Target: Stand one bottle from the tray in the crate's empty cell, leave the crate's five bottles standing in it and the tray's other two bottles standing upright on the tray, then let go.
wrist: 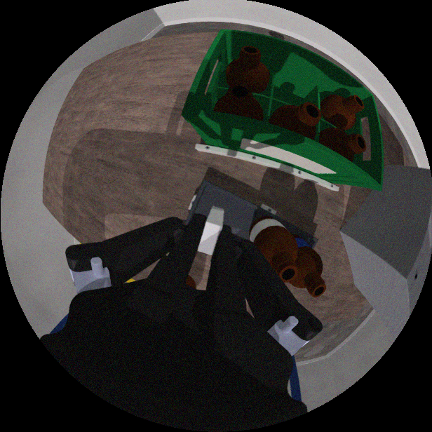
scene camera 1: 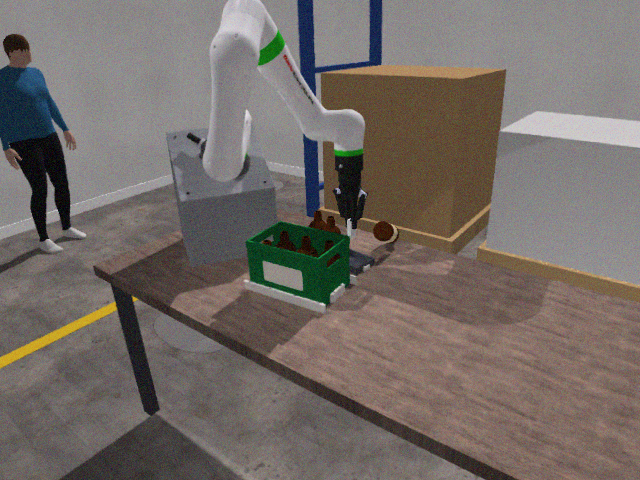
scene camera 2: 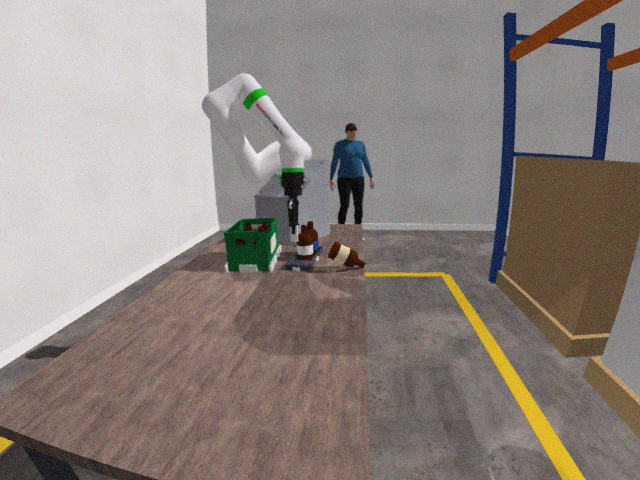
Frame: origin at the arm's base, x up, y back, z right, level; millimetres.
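Where they show: gripper, fingertip midpoint: (scene camera 1: 351, 237) (scene camera 2: 294, 241).
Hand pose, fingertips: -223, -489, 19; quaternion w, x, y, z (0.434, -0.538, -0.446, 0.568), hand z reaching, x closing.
Each offset is from my fingertips to the centre of the thing, as dx, dy, dz. "spot": to the spot under its first point. Level surfaces: height alone.
My gripper (scene camera 1: 351, 227) (scene camera 2: 293, 232) (wrist: 214, 217) is shut and empty above the tray (scene camera 1: 361, 261) (scene camera 2: 296, 265) (wrist: 227, 202). The white-labelled bottle {-32, +100, -50} (scene camera 1: 330, 225) (scene camera 2: 305, 250) (wrist: 274, 245) and the blue-labelled bottle {-32, +166, -84} (scene camera 1: 317, 222) (scene camera 2: 312, 235) (wrist: 307, 267) stand upright on the tray. A cream-labelled bottle {-64, -71, -221} (scene camera 1: 384, 232) (scene camera 2: 341, 253) is off the tray, tipped steeply with its neck low near the table's edge; its contact with the table is unclear. The green crate {-27, +112, +188} (scene camera 1: 315, 284) (scene camera 2: 248, 256) (wrist: 361, 175) holds several standing bottles; its empty cell is the middle one of the row farther from the tray.
White strips {spot: -99, +116, +293} (scene camera 1: 284, 297) (wrist: 253, 157) run along the crate's base. The robot's grey pedestal (scene camera 1: 230, 224) (wrist: 387, 235) stands beyond one end of the crate. The wooden table {dx -114} (scene camera 1: 439, 361) (scene camera 2: 258, 387) has an edge close beside the tipped bottle. A large brown box (scene camera 1: 403, 149) stands behind the table.
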